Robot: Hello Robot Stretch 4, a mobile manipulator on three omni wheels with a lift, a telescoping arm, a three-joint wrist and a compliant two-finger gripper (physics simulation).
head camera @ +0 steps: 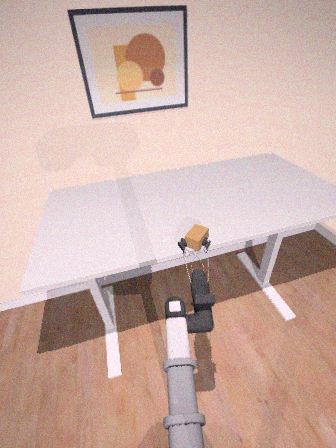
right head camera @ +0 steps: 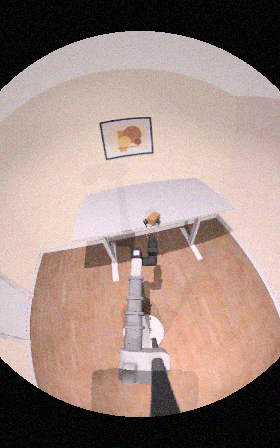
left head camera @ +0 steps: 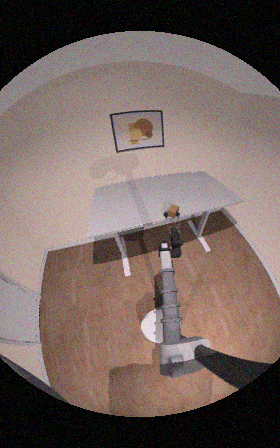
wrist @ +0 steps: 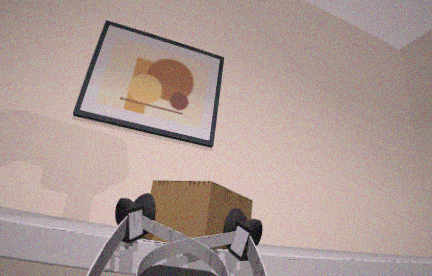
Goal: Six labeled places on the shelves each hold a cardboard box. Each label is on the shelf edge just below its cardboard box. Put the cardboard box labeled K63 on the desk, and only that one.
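Observation:
A brown cardboard box [head camera: 197,235] [left head camera: 173,210] [right head camera: 154,217] [wrist: 180,205] is between the fingertips of my gripper [head camera: 195,244] [left head camera: 172,214] [right head camera: 152,221] [wrist: 190,216], which is shut on it. The box is turned at an angle, and its lower part is partly hidden by the fingers in the wrist view. It is at the front edge of the white desk [head camera: 90,225] [left head camera: 112,202] [right head camera: 102,212] [wrist: 45,237], right of its middle. Whether its underside touches the desk top I cannot tell. No label shows, and the shelves do not show.
The telescoping arm [head camera: 182,395] [left head camera: 170,300] [right head camera: 134,305] reaches toward the desk. The desk's legs [head camera: 112,350] [head camera: 277,300] stand on the wooden floor on either side of the arm. A framed picture [head camera: 145,55] [wrist: 170,82] hangs on the wall behind the desk.

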